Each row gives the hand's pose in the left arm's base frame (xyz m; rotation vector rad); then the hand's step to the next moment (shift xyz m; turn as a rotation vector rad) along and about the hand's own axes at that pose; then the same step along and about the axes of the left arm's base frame.
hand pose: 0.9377 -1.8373 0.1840 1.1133 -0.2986 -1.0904
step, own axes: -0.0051 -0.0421 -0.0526 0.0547 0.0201 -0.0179
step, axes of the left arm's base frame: 0.0099 0.0333 -0.0579 0.0497 -0.0343 -0.0081
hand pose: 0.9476 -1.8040 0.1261 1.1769 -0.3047 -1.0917
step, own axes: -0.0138 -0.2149 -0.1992 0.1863 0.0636 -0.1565
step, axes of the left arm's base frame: 0.0196 0.1336 -0.2604 0.2335 -0.0607 -0.0709
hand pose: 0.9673 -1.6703 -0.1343 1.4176 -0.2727 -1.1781
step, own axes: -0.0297 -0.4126 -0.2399 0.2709 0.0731 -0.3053
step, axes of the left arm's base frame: -0.0219 0.2760 -0.3899 0.3897 -0.0359 -0.1372
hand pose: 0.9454 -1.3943 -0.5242 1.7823 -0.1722 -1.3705
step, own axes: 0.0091 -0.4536 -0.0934 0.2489 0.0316 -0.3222
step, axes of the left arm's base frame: -0.0867 0.3273 -0.3161 0.3799 0.0115 -0.1493
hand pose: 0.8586 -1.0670 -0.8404 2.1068 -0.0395 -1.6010
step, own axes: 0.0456 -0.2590 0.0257 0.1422 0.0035 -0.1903
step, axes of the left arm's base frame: -0.0779 0.2044 -0.1483 0.2189 0.0216 -0.0898
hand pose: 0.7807 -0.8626 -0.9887 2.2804 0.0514 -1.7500
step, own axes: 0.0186 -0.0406 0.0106 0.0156 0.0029 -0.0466
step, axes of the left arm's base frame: -0.0126 0.0342 -0.0279 0.0488 0.0059 -0.0033
